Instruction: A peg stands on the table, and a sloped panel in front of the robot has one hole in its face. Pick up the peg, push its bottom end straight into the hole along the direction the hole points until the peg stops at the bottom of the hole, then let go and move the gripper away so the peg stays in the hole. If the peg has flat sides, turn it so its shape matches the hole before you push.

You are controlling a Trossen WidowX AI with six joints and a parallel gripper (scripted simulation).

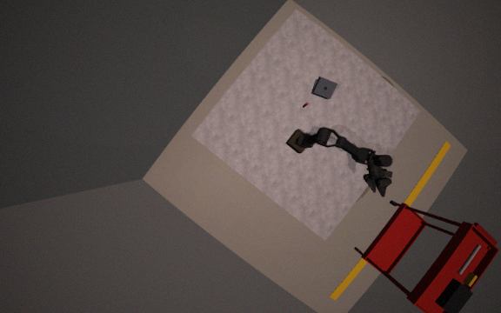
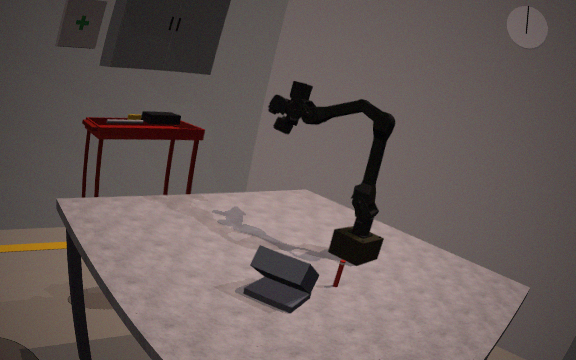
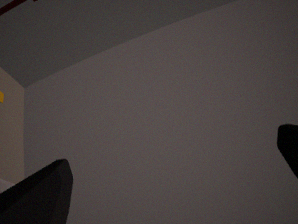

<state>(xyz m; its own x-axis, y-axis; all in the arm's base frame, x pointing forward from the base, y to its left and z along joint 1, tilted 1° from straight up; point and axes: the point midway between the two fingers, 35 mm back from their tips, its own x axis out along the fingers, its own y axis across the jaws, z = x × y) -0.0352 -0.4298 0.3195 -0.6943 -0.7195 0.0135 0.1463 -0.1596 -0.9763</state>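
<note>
The red peg lies 32 cm ahead of my gripper tip, 56 cm to the left of it and 35 cm below it. From my gripper tip the other things lie so: sloped panel (49 cm ahead, 52 cm to the left, 33 cm below).
</note>
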